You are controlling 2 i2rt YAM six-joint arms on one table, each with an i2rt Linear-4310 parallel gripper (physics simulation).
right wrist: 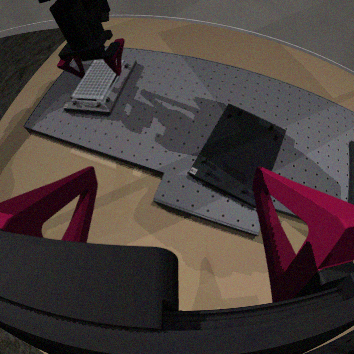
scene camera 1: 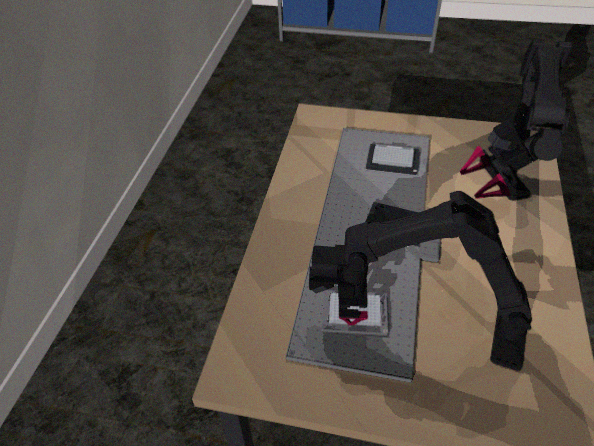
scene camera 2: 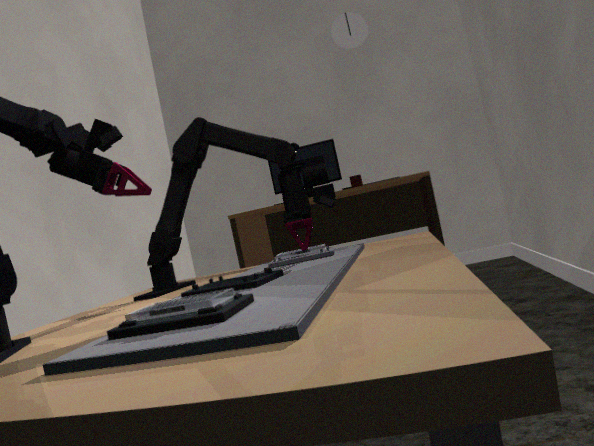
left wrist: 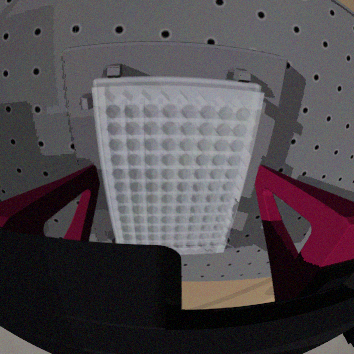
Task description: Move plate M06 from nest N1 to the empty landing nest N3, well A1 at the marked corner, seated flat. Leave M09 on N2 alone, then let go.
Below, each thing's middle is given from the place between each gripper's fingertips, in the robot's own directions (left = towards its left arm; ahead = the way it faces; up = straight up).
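White multi-well plate [scene camera 1: 374, 315], 10 mm behind my left hand.
My right gripper: 290 mm to the right of the plate, 230 mm short of it, 210 mm above it.
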